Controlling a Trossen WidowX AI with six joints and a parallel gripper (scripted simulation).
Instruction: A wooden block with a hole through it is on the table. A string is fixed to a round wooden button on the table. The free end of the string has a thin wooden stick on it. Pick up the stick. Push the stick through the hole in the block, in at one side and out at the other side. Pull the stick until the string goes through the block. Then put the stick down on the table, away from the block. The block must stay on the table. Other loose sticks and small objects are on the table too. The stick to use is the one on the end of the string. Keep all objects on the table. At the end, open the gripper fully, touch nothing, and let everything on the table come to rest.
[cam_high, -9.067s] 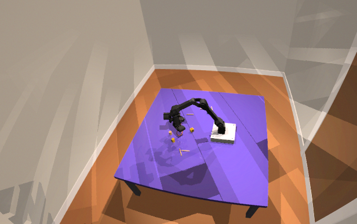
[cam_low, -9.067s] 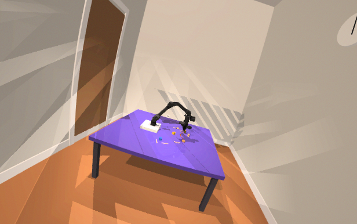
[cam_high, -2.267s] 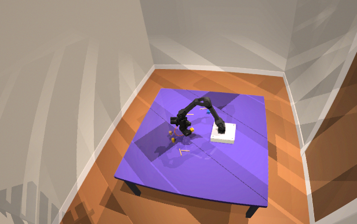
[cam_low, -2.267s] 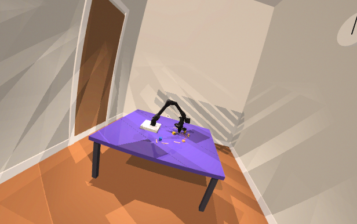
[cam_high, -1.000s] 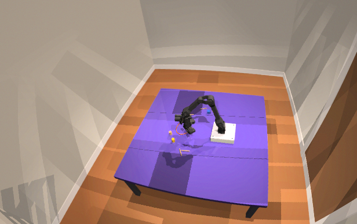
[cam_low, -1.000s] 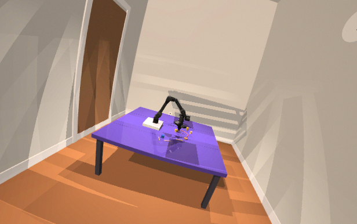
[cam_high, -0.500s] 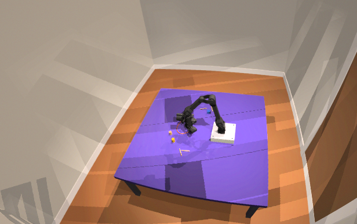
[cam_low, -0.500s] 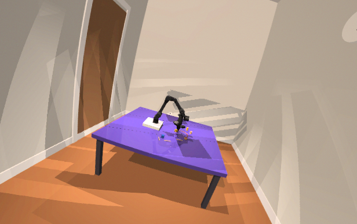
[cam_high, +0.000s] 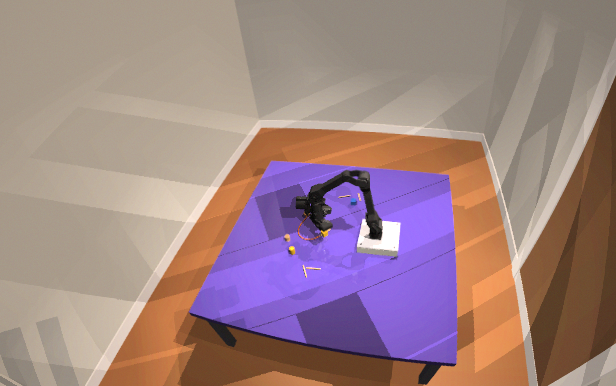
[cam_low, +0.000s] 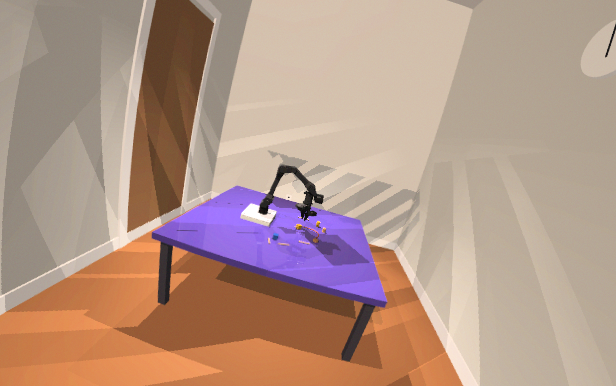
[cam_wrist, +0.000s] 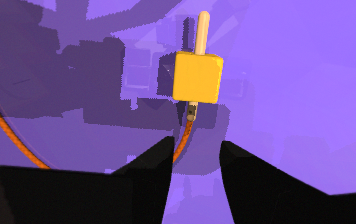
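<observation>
Now: gripper tip 50 mm above the yellow wooden block, 20 mm to the left of it and 20 mm past it. The rest, counted from my gripper tip: yellow cylinder: 140 mm to the left, 120 mm ahead, 50 mm below; then tan cylinder: 170 mm ahead, 60 mm to the left, 50 mm below; then thin wooden stick: 50 mm below, 10 mm to the right, 10 mm behind.
</observation>
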